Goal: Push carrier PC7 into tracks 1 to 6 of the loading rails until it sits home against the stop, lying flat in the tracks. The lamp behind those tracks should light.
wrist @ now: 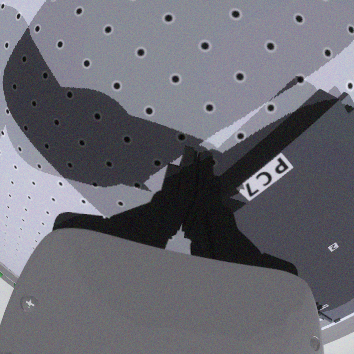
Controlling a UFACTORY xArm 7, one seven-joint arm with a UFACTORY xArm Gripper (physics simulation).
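Carrier PC7 is a dark grey plate at the right of the wrist view. Its white PC7 label lies near its long black edge, which runs from the gripper up to the upper right. My gripper is shut and empty. Its tips are at the carrier's black edge, left of the label; whether they touch it I cannot tell. The fingers and the gripper body hide the carrier's near left part. The loading rails, the stop and the lamp cannot be made out in this view.
A pale perforated board spreads across the top and left. A dark shadow of the arm lies on it left of the fingertips. A light edge strip shows at the lower right, beside the carrier's far end.
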